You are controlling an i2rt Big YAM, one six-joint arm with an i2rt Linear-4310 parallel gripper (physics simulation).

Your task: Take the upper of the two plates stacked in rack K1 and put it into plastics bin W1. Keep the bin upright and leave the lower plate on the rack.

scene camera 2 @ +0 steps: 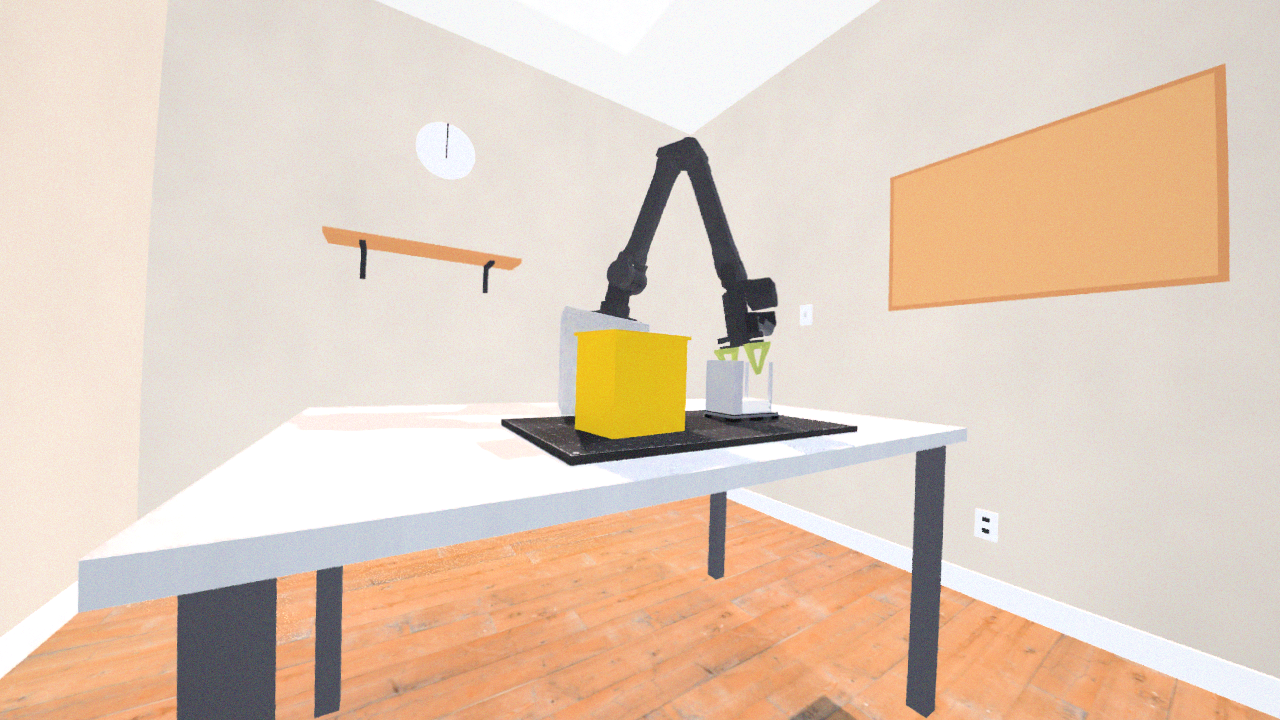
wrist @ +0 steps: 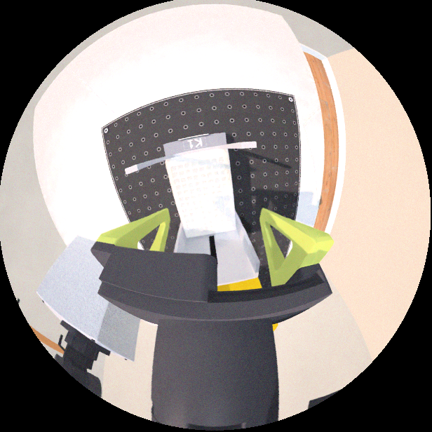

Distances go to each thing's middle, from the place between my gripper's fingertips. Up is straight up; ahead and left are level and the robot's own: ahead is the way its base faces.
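White plate (wrist: 201,183): my gripper 10 mm past it, 70 mm above. Yellow bin W1 (scene camera 2: 629,383): from my gripper, 20 mm ahead, 350 mm to the right, 20 mm below. Going by their middles, of the things named here, white plate nearest to my gripper.
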